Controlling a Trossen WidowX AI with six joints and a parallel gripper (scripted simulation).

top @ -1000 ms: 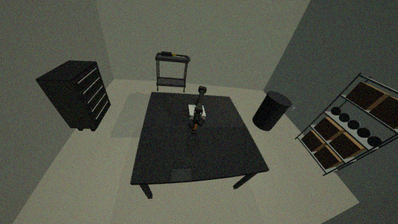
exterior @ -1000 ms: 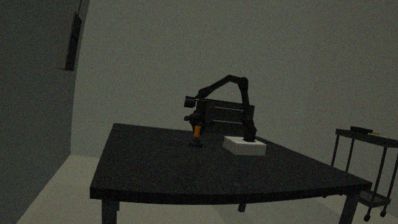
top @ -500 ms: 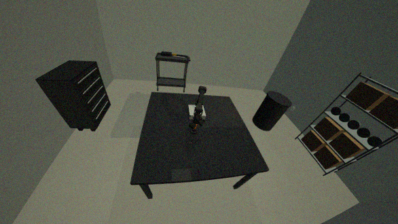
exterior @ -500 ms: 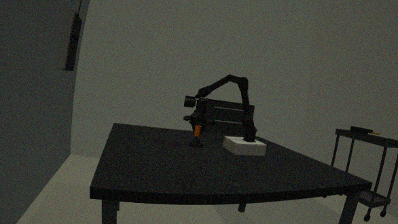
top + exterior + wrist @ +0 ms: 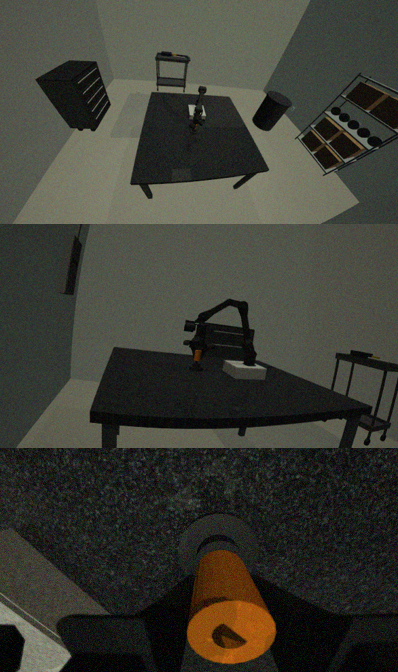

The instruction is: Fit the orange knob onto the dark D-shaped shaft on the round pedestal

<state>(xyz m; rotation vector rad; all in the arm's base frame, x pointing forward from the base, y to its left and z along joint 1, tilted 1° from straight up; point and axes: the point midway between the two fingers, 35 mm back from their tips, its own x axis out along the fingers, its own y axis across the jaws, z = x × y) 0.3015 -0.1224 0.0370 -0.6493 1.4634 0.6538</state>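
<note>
My gripper tip is now 2 cm below the orange knob. Round my gripper tip: round pedestal (4 cm below).
</note>
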